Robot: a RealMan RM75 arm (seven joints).
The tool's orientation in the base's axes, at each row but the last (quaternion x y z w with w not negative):
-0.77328, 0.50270, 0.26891, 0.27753
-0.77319, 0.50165, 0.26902, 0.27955
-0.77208, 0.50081, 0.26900, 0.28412
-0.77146, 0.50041, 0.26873, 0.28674
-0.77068, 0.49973, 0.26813, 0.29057
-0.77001, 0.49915, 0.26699, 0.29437
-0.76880, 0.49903, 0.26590, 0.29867
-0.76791, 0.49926, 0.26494, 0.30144
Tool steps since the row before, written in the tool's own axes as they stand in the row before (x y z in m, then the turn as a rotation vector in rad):
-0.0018, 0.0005, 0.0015, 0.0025, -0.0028, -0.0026
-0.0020, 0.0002, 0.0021, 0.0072, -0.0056, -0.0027
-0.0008, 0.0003, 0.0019, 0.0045, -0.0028, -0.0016
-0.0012, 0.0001, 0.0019, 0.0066, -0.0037, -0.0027
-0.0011, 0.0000, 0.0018, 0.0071, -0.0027, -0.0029
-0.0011, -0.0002, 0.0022, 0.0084, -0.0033, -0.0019
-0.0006, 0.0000, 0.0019, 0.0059, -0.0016, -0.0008
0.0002, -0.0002, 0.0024, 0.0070, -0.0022, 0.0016
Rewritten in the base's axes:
-0.0013, 0.0020, 0.0001, 0.0038, -0.0024, 0.0005
-0.0012, 0.0027, -0.0001, 0.0081, -0.0045, -0.0022
-0.0008, 0.0017, -0.0008, 0.0044, -0.0030, -0.0016
-0.0008, 0.0021, -0.0005, 0.0061, -0.0048, -0.0021
-0.0006, 0.0020, -0.0005, 0.0054, -0.0055, -0.0025
-0.0005, 0.0023, -0.0007, 0.0063, -0.0054, -0.0040
-0.0004, 0.0017, -0.0009, 0.0037, -0.0037, -0.0033
0.0000, 0.0017, -0.0017, 0.0044, -0.0024, -0.0056

